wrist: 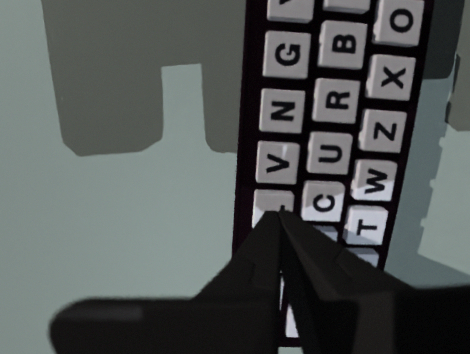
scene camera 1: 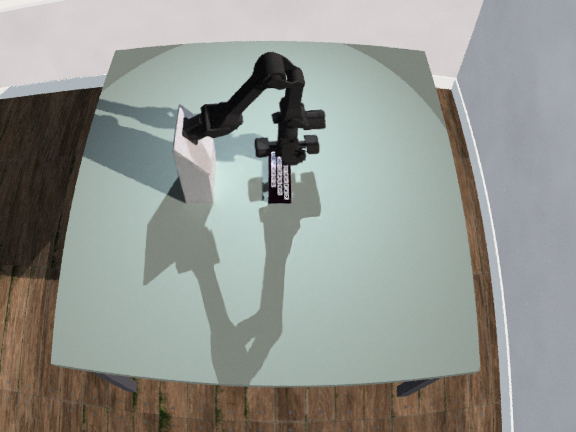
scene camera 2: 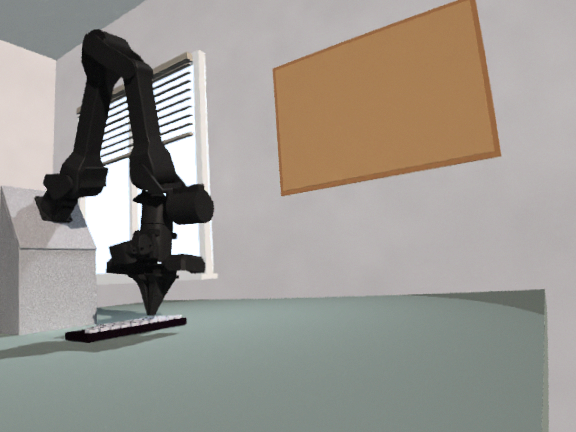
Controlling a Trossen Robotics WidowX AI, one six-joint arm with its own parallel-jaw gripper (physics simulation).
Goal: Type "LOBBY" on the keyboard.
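Pixels of known places: gripper, fingertip midpoint: (wrist: 276,222) (scene camera 2: 151,315); arm's base at its link origin: (scene camera 1: 190,131) (scene camera 2: 53,209).
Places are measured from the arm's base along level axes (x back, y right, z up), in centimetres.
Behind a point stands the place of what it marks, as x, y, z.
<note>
A small dark keyboard (scene camera 1: 273,196) {-22.9, 8.8, -23.1} (scene camera 2: 80,337) {-25.9, 10.7, -23.7} (wrist: 244,200) {-28.2, -1.6, -23.1} with white letter keys lies on the table. In the wrist view the V key (wrist: 277,163) {-27.1, 0.0, -22.6}, U key (wrist: 329,153) {-25.2, 0.4, -22.6}, C key (wrist: 323,201) {-25.3, -1.5, -22.6}, B key (wrist: 344,45) {-25.0, 4.0, -22.6} and O key (wrist: 401,21) {-23.1, 4.9, -22.6} show. My gripper (scene camera 2: 152,313) {-27.1, -2.0, -21.9} (wrist: 276,222) {-27.1, -2.0, -21.9} is shut and empty, pointing down at the keyboard. Its tips cover part of a key (wrist: 265,205) {-27.4, -1.6, -22.6} just below V, whose letter is mostly hidden. I cannot tell whether the tips touch that key. The L and Y keys cannot be made out. In scene camera 1 the arm hides the fingertips.
The arm's base is mounted on a pale angular block (scene camera 1: 195,172) {-1.3, 9.3, -7.1} (scene camera 2: 57,290) {-5.2, 2.1, -16.8} to the left of the keyboard. Both stand on the pale green table (scene camera 1: 380,280) {-52.0, 36.8, -24.4} (scene camera 2: 350,360) {-68.6, 11.2, -24.4}. Shadows of the arm fall across the table. A corkboard (scene camera 2: 385,100) hangs on the wall behind.
</note>
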